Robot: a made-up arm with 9 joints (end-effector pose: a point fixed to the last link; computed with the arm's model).
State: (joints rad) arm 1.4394 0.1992 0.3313 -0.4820 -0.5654 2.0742 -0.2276 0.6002 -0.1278
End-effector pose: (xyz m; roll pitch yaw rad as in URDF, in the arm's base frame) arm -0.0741 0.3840 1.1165 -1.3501 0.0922 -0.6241
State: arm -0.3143 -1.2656 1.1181 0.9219 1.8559 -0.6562 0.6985 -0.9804 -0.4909
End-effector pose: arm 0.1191 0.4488 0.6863 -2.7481 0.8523 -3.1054
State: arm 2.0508 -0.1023 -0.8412 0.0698 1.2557 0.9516 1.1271 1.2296 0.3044
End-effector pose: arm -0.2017 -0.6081 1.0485 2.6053 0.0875 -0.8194
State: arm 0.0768 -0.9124 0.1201 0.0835 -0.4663 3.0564 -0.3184 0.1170 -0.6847
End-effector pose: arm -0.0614 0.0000 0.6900 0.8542 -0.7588 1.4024
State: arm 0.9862 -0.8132 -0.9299 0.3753 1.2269 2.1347 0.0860 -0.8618 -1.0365
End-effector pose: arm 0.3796 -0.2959 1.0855 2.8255 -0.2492 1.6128
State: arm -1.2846 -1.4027 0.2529 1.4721 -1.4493 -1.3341 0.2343 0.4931 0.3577
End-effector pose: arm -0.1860 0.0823 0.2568 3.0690 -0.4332 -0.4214
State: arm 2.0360 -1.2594 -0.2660 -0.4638 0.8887 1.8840 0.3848 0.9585 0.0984
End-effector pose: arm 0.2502 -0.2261 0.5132 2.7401 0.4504 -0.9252
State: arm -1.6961 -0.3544 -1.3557 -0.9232 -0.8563 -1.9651 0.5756 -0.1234 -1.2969
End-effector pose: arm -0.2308 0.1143 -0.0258 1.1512 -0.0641 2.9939
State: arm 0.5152 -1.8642 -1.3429 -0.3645 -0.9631 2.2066 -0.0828 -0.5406 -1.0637
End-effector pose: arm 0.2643 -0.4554 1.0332 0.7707 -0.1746 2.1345
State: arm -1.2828 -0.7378 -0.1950 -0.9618 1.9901 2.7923 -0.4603 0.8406 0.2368
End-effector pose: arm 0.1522 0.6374 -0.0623 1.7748 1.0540 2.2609
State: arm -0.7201 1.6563 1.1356 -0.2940 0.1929 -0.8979 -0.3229 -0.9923 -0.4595
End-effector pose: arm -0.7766 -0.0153 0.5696 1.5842 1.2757 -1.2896
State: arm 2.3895 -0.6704 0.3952 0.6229 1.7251 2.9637 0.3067 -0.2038 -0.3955
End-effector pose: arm 0.4232 -0.1894 0.4442 -3.0715 -0.7903 1.4898
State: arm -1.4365 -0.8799 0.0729 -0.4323 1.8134 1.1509 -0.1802 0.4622 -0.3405
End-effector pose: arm 0.1755 0.6160 0.1652 0.0493 -0.4180 -0.2161
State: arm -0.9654 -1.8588 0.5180 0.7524 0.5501 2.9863 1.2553 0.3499 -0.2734
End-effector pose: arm 0.1795 0.2643 0.7216 0.5086 -1.0796 -1.8215
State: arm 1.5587 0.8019 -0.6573 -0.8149 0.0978 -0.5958 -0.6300 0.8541 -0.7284
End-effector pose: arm -0.5779 -0.2982 1.0654 -2.8764 -0.5525 1.6382
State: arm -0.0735 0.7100 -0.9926 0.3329 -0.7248 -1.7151 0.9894 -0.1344 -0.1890
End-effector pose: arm -0.9129 0.6842 0.5214 -2.5043 -0.5875 -1.8867
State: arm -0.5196 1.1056 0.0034 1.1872 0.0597 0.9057 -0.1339 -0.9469 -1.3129
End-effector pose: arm -0.3658 0.2408 0.2279 -2.6693 -0.6887 2.1345
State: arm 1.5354 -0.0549 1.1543 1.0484 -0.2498 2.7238 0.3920 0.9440 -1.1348
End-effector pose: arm -0.4568 -0.1426 1.2242 2.1333 0.2226 -0.2981
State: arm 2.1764 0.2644 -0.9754 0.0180 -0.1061 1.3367 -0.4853 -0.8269 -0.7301
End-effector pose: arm 0.0307 -0.7689 1.1059 -0.3236 0.6785 -2.7975
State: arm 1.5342 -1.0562 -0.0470 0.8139 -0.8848 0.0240 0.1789 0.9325 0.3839
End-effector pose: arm -0.0540 0.0372 0.7765 0.2162 0.7037 1.7434
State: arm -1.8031 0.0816 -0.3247 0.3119 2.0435 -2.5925 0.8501 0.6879 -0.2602
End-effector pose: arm -0.5361 0.2489 -0.1820 2.8606 0.4652 -1.9466
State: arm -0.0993 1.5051 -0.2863 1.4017 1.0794 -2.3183 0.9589 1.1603 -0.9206
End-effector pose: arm -0.7612 -0.0773 0.7604 0.1060 -0.0967 2.5407
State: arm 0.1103 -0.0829 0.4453 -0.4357 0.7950 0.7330 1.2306 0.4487 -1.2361
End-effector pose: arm 0.3791 0.8093 0.6133 -1.2577 0.8817 -2.9559
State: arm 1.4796 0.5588 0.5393 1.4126 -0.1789 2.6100 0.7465 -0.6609 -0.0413
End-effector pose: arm -0.7102 -0.3003 1.0937 2.7498 0.1685 -0.1380
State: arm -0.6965 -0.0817 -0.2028 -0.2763 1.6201 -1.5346 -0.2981 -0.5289 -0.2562
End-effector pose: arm -0.6276 0.9582 0.2645 2.6386 0.1936 -1.3234
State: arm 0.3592 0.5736 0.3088 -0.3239 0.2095 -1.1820 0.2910 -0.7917 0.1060
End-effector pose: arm -0.4854 0.4688 0.7603 -0.7834 0.2851 2.4778
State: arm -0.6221 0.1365 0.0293 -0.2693 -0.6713 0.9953 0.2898 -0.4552 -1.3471
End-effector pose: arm 0.0185 0.7845 -0.1464 -2.5736 -0.7069 2.4073
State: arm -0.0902 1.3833 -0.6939 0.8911 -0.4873 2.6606 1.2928 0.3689 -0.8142
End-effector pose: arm -0.6372 -0.0629 0.7815 2.4206 -0.5320 1.1184
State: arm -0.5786 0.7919 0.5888 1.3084 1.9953 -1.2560 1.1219 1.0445 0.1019
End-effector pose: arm -0.5304 0.4196 0.5651 1.3225 -0.2029 3.1142
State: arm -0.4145 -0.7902 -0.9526 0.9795 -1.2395 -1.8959 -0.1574 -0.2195 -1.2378
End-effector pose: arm -0.3538 0.6141 0.1470 -0.3252 -1.1260 0.8432
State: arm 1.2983 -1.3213 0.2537 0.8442 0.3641 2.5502 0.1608 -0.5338 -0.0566
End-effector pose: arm -0.1439 -0.2791 0.7522 2.7432 0.9224 -0.2821
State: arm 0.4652 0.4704 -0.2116 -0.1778 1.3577 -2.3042 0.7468 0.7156 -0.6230
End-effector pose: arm -0.5120 0.3989 1.1506 -0.2345 0.2791 2.7802
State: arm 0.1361 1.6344 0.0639 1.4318 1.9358 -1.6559 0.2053 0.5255 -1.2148
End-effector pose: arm -0.9206 0.2459 1.0577 2.1160 1.0197 -2.1432
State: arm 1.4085 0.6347 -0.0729 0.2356 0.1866 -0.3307 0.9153 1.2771 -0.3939
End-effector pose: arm -0.1940 -0.0518 1.1920 -3.0597 0.0751 1.4214
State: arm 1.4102 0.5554 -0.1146 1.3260 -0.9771 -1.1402 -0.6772 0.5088 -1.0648
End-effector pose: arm -0.8917 0.1578 1.0548 0.6870 -0.6042 0.2972
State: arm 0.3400 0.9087 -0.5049 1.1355 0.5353 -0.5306 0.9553 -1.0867 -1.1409
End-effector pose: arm -0.9381 0.4265 0.5564 0.2939 -0.8495 0.6445
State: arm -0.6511 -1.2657 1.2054 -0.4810 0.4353 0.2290 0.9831 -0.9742 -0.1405
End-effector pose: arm -0.2811 -0.2568 0.4262 -1.3784 0.9694 0.7328
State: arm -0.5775 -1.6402 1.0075 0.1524 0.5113 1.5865 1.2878 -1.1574 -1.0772
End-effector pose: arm -0.4070 -0.3295 0.7185 -1.6222 0.7887 0.3977
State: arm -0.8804 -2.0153 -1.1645 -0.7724 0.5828 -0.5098 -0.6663 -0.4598 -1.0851
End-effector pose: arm 0.0670 0.1036 0.6844 2.7128 -0.3996 0.5914
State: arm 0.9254 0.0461 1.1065 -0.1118 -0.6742 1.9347 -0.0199 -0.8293 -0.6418
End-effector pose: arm 0.0440 0.2192 0.4568 -2.8458 -1.0755 0.8791
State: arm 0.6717 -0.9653 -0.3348 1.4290 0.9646 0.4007 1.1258 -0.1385 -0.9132
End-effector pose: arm -0.5253 0.1817 0.6714 -0.7997 0.3612 0.6625
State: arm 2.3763 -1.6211 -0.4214 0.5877 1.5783 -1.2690 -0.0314 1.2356 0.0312
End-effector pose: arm 0.0520 0.0306 0.1170 -2.2570 -0.5065 -1.8062
